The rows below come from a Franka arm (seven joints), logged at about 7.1 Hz.
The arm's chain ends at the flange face. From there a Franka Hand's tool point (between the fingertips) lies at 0.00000 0.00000 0.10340 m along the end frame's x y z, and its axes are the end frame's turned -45 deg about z.
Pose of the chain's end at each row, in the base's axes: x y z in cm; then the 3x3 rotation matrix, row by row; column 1 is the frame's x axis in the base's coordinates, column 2 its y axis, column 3 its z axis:
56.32 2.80 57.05; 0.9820 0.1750 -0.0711; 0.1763 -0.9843 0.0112; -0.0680 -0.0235 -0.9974
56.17 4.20 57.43; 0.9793 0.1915 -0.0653; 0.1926 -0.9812 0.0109; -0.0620 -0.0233 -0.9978
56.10 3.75 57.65; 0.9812 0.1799 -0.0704; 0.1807 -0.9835 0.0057; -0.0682 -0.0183 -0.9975
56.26 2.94 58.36; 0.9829 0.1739 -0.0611; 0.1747 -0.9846 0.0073; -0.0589 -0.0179 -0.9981
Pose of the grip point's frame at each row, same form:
55.58 2.92 46.74; 0.5706 0.8181 -0.0711; 0.8207 -0.5713 0.0112; -0.0315 -0.0647 -0.9974
55.49 4.31 47.11; 0.5571 0.8279 -0.0653; 0.8300 -0.5576 0.0109; -0.0274 -0.0603 -0.9978
55.37 3.81 47.34; 0.5666 0.8210 -0.0704; 0.8232 -0.5677 0.0057; -0.0353 -0.0612 -0.9975
55.63 3.02 48.04; 0.5720 0.8180 -0.0611; 0.8197 -0.5727 0.0073; -0.0290 -0.0543 -0.9981

